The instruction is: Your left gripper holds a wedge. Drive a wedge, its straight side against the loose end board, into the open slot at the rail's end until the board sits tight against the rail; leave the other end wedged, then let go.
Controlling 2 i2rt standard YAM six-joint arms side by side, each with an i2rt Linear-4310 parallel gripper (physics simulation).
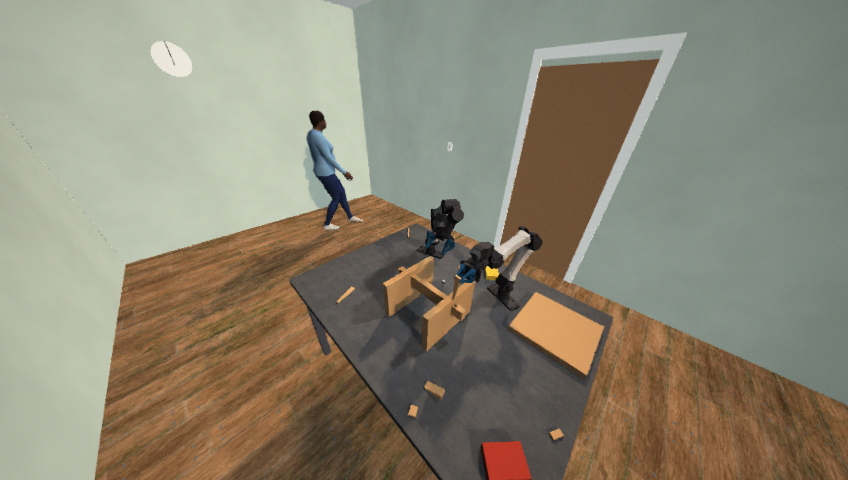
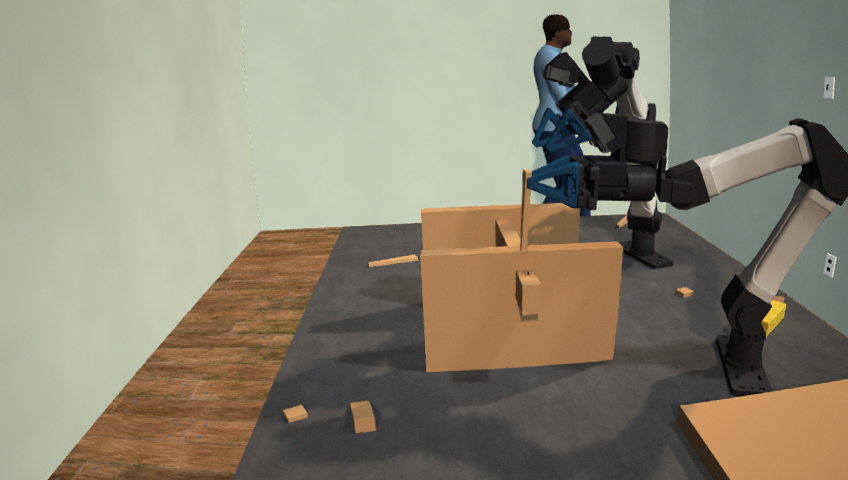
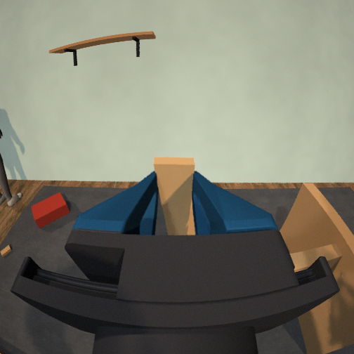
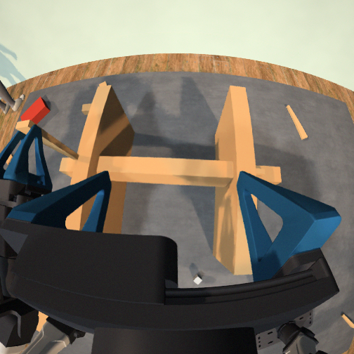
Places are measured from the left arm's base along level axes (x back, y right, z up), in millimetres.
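Pixels of known places: left gripper, between the fingertips: (image 1: 457, 280) (image 2: 525, 180); right gripper, between the fingertips: (image 1: 434, 251) (image 2: 540, 147); left arm's base, origin of its link: (image 1: 502, 296) (image 2: 741, 365); right arm's base, origin of its link: (image 1: 430, 252) (image 2: 642, 255).
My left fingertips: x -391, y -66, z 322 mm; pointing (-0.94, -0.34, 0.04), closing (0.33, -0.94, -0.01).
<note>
For each thing: its middle in the pictures, then the offset to it from my left fingertips. "*": a spot on its surface instead.
- long wooden wedge, middle of its body: (image 2: 526, 212) (image 1: 456, 289) dx +1, dy -1, dz -49 mm
- rail end, a spot on its surface: (image 2: 527, 297) (image 1: 462, 315) * dx +13, dy -53, dz -165 mm
- rail, middle of its body: (image 2: 511, 254) (image 1: 428, 290) dx -51, dy +149, dz -170 mm
- far end board, middle of its body: (image 2: 501, 255) (image 1: 410, 284) dx -94, dy +274, dz -218 mm
- red block, middle of its body: (image 1: 504, 461) dx -110, dy -482, dz -304 mm
- large panel, middle of its body: (image 2: 833, 467) (image 1: 555, 328) dx +468, dy -221, dz -307 mm
My left gripper (image 1: 461, 278) (image 2: 528, 179) (image 3: 174, 178) is shut on the top of a long wooden wedge (image 2: 524, 217) (image 3: 174, 200) (image 4: 57, 143), held nearly upright. Its lower tip is by the top edge of the near end board (image 1: 437, 327) (image 2: 470, 315) (image 4: 95, 135), above the rail end (image 1: 458, 311) (image 2: 527, 297), whose top shows a small dark slot. The wedge tip is outside that slot. The rail (image 1: 428, 289) (image 4: 165, 170) runs through to the far end board (image 1: 395, 295) (image 2: 458, 228) (image 4: 240, 125); a wedge there is unclear. My right gripper (image 2: 542, 127) (image 4: 173, 177) is open and empty, above the frame.
Loose wedges lie on the table, one beyond the far board (image 1: 345, 295) (image 2: 392, 260) (image 4: 296, 122). Small wood blocks (image 1: 434, 389) (image 2: 363, 417), a red block (image 1: 505, 460) (image 3: 50, 210) and a large panel (image 1: 559, 330) (image 2: 779, 434) lie about. A person (image 1: 322, 157) stands behind.
</note>
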